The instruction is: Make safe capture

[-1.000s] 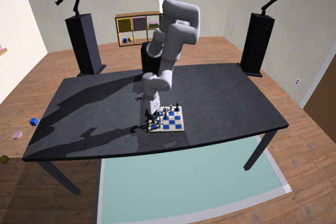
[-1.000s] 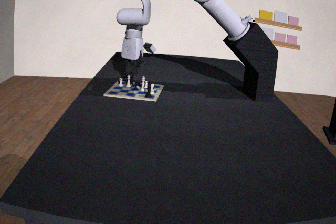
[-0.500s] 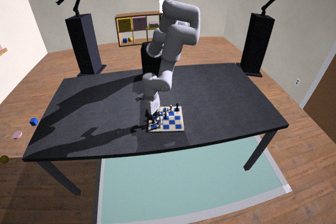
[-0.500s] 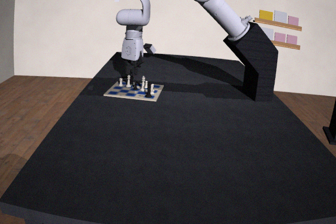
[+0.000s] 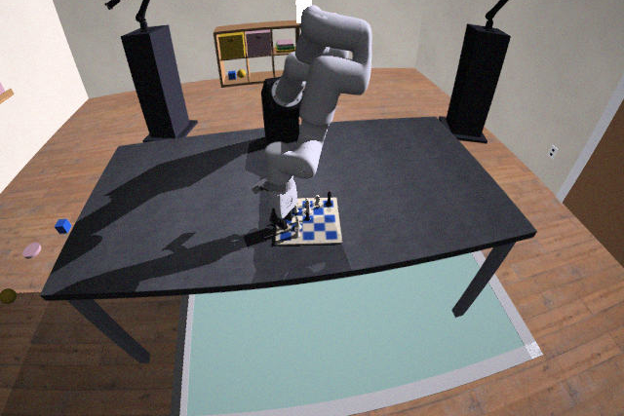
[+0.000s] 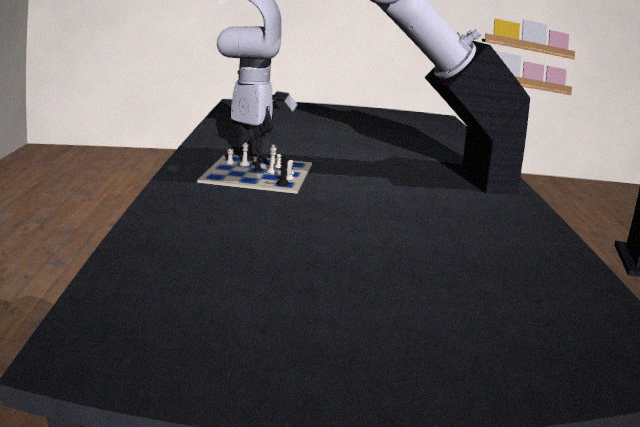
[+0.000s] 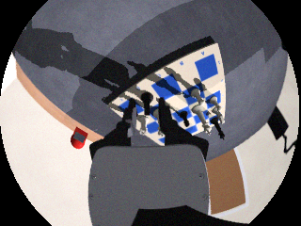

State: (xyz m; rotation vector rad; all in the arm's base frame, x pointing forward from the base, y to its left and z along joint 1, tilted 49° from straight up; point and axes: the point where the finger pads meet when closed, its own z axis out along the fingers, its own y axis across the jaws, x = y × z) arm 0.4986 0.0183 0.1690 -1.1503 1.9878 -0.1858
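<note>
The blue-and-cream chessboard lies 7 cm to the left of my hand, 5 cm behind it and 4 cm below it. From my hand the other things lie so: white piece: 8 cm behind, 7 cm to the left, 1 cm below.
</note>
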